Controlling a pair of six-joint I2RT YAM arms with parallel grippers.
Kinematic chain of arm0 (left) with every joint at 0, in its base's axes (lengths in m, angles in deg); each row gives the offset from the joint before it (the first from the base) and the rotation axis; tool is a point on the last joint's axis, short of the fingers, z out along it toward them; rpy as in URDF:
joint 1: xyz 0 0 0.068 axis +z
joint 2: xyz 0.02 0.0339 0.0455 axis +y
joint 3: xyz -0.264 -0.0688 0 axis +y
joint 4: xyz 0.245 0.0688 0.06 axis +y
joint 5: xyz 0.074 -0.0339 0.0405 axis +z
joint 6: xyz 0.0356 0 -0.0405 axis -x
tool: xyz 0 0 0 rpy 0 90 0
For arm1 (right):
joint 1: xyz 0 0 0.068 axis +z
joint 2: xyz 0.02 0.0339 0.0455 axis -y
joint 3: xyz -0.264 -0.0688 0 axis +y
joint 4: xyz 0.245 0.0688 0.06 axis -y
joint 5: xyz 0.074 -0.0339 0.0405 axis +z
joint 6: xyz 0.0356 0 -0.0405 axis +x
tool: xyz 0 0 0 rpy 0 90 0
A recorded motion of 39 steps. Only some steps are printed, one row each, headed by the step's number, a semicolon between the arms.
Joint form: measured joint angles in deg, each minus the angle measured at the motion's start. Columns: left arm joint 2, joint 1, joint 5, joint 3, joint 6, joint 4; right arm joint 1, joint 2, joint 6, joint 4, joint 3, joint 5.
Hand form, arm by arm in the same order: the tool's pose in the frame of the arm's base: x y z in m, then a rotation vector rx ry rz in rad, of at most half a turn. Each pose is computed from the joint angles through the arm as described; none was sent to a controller.
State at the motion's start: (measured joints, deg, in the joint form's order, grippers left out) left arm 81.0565 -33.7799 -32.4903 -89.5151 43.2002 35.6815; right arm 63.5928 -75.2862 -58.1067 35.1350 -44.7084 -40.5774
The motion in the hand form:
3: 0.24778 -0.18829 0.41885 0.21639 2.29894 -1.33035; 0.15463 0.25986 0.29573 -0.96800 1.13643 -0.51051
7: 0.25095 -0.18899 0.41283 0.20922 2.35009 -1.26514; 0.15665 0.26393 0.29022 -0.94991 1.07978 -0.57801
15: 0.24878 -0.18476 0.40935 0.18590 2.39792 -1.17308; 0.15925 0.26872 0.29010 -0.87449 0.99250 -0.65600
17: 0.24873 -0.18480 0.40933 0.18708 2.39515 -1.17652; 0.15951 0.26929 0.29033 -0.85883 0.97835 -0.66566
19: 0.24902 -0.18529 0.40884 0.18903 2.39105 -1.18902; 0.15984 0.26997 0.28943 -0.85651 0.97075 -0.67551
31: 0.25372 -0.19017 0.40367 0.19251 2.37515 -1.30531; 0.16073 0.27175 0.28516 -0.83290 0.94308 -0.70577
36: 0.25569 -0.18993 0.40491 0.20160 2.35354 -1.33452; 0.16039 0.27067 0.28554 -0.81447 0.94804 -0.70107
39: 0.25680 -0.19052 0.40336 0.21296 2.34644 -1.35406; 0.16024 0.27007 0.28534 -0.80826 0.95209 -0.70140
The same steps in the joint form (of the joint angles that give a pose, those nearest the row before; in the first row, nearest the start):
3: 1.60 0.02 0.50 -1.47 -1.22 2.16; 0.09 -2.82 -5.31 6.86 1.09 -0.48
7: 2.80 0.07 2.27 -2.45 -2.99 5.47; 0.15 -5.66 -11.47 15.43 2.17 -1.25
15: 2.71 0.17 5.44 -2.93 -4.63 9.48; 0.15 -9.99 -20.24 29.60 2.51 -1.70
17: 2.64 0.17 5.33 -2.80 -4.59 9.24; 0.15 -10.71 -21.55 32.00 2.51 -1.66
19: 2.60 0.18 4.87 -2.49 -4.35 8.63; 0.15 -11.23 -22.45 33.18 2.53 -1.66
31: 2.97 0.35 0.37 -0.55 -1.53 4.06; 0.15 -13.46 -25.57 38.82 2.86 -1.68
36: 2.99 0.70 -0.87 -0.33 -1.20 2.51; 0.15 -13.51 -25.33 39.85 3.04 -2.05
39: 3.04 0.81 -1.86 0.22 -1.14 1.46; 0.15 -13.51 -25.27 40.19 3.17 -2.34

